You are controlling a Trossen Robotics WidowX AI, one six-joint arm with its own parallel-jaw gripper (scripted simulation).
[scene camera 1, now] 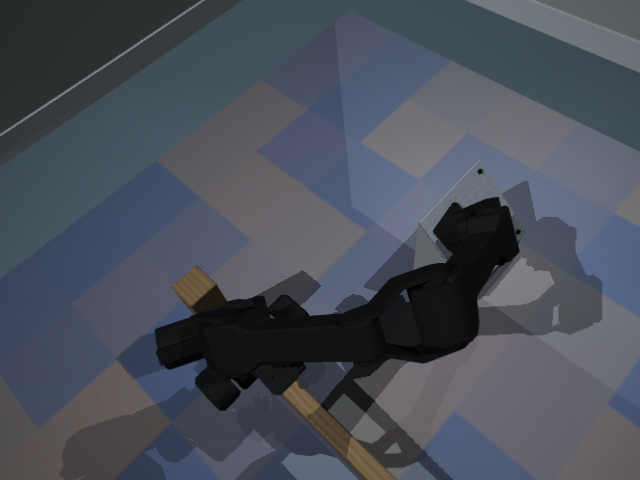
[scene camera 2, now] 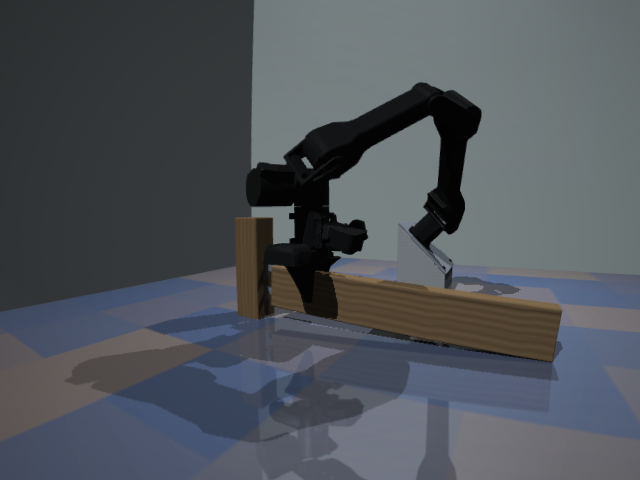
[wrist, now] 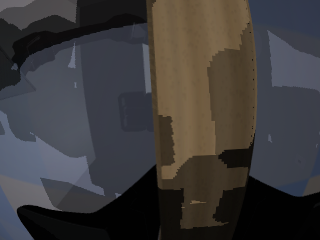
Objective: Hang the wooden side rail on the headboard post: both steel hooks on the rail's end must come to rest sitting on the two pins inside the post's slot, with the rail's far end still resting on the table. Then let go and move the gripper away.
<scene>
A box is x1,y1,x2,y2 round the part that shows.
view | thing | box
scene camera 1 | my gripper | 195,295,308,410
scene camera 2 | my gripper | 264,206,367,302
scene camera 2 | wooden side rail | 265,264,561,361
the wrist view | my gripper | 16,164,319,239
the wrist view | wooden side rail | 145,0,256,239
</scene>
